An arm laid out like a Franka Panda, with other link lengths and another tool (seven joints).
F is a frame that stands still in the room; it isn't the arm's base.
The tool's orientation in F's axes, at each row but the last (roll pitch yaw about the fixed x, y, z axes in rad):
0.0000, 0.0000, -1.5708
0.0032, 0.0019, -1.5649
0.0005, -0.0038, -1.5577
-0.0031, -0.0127, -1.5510
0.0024, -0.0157, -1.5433
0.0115, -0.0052, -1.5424
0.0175, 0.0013, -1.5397
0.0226, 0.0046, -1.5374
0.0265, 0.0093, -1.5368
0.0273, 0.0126, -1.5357
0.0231, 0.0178, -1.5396
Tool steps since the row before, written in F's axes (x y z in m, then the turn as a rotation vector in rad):
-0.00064, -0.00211, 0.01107, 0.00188, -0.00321, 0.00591
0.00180, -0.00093, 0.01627, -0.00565, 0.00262, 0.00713
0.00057, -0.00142, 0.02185, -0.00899, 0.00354, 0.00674
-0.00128, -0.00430, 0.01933, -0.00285, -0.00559, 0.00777
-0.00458, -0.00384, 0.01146, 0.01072, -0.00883, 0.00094
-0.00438, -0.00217, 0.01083, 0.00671, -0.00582, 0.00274
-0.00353, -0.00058, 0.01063, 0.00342, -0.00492, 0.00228
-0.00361, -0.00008, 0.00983, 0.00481, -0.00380, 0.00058
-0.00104, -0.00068, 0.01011, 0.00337, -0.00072, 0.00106
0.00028, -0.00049, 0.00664, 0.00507, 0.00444, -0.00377
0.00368, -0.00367, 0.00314, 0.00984, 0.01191, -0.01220
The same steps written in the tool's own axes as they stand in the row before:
0.00211, -0.00064, 0.01107, 0.00321, 0.00188, 0.00591
0.00091, 0.00185, 0.01627, -0.00267, -0.00561, 0.00714
0.00151, 0.00056, 0.02184, -0.00363, -0.00894, 0.00676
0.00452, -0.00142, 0.01927, 0.00563, -0.00298, 0.00769
0.00389, -0.00466, 0.01141, 0.00914, 0.01048, 0.00077
0.00210, -0.00432, 0.01087, 0.00602, 0.00657, 0.00263
0.00046, -0.00336, 0.01069, 0.00502, 0.00330, 0.00223
-0.00009, -0.00339, 0.00991, 0.00396, 0.00469, 0.00049
0.00055, -0.00079, 0.01014, 0.00082, 0.00337, 0.00098
0.00042, 0.00044, 0.00664, -0.00421, 0.00512, -0.00396
0.00373, 0.00364, 0.00312, -0.01138, 0.00992, -0.01264

